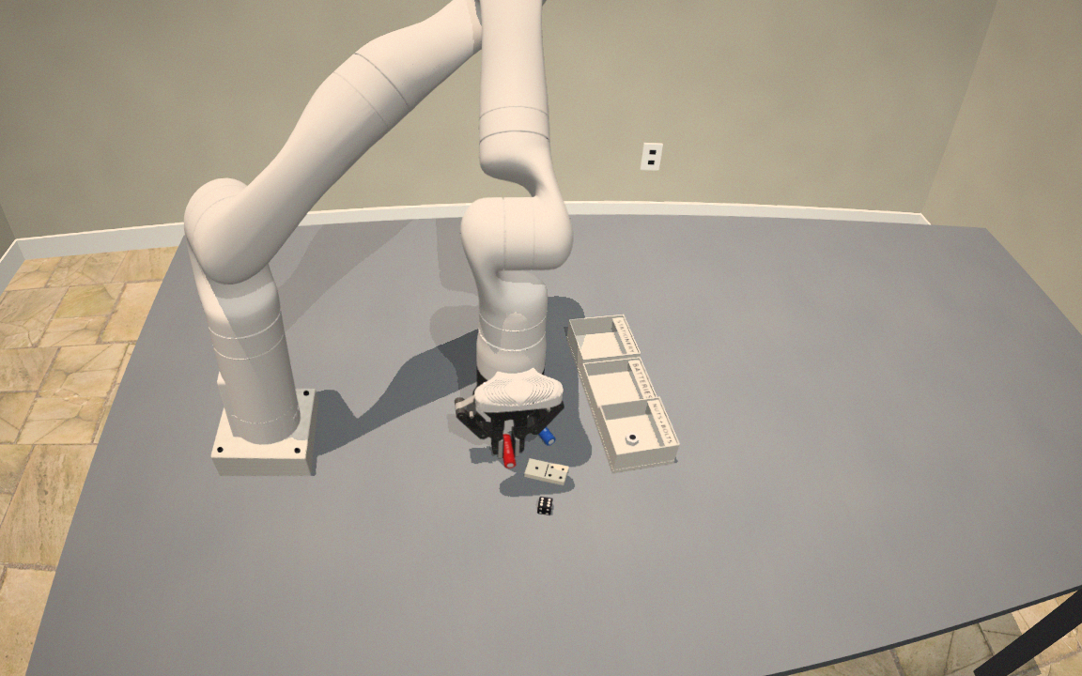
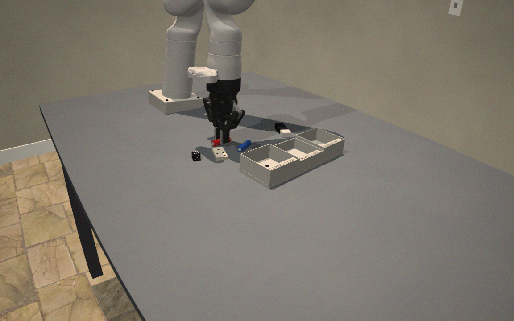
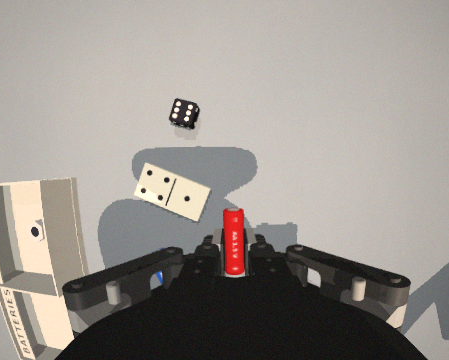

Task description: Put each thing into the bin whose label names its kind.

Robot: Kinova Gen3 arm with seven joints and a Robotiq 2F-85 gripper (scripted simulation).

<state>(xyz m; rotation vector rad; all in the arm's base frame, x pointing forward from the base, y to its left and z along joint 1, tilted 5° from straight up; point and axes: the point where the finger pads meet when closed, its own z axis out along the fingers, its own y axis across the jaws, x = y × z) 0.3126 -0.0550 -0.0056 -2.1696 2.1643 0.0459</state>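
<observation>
Right now my hand is 50 mm short of the blue battery, 30 mm to the right of it and 20 mm above it. Also, from my hand: red battery: 20 mm below; black die: 30 mm ahead, 90 mm to the right, 10 mm below; cream domino: 50 mm ahead, 40 mm to the right, 20 mm below.
</observation>
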